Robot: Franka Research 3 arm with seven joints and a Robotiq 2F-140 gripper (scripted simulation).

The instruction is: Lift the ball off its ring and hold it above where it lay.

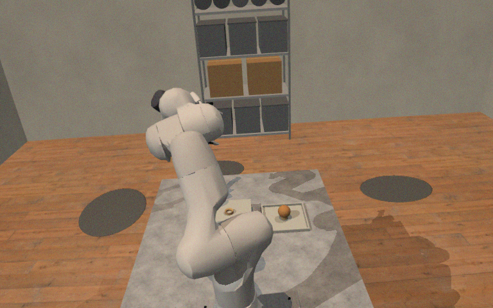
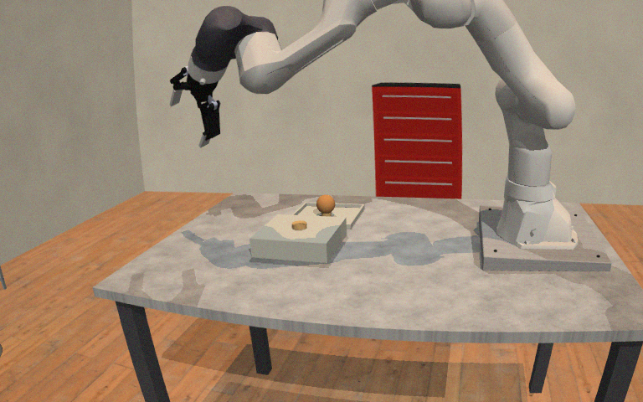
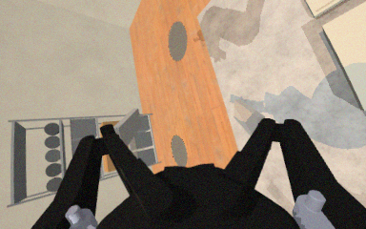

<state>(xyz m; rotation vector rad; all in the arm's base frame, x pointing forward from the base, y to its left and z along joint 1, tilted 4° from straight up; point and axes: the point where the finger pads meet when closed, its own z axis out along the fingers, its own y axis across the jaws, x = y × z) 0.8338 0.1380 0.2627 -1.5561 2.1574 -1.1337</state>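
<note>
Right now the orange ball is 25 cm behind my hand, 29 cm to the right of it and 29 cm below it. Also, from my hand: higher stand (27 cm behind, 6 cm to the right, 29 cm below); shallow tray (25 cm behind, 29 cm to the right, 32 cm below).
</note>
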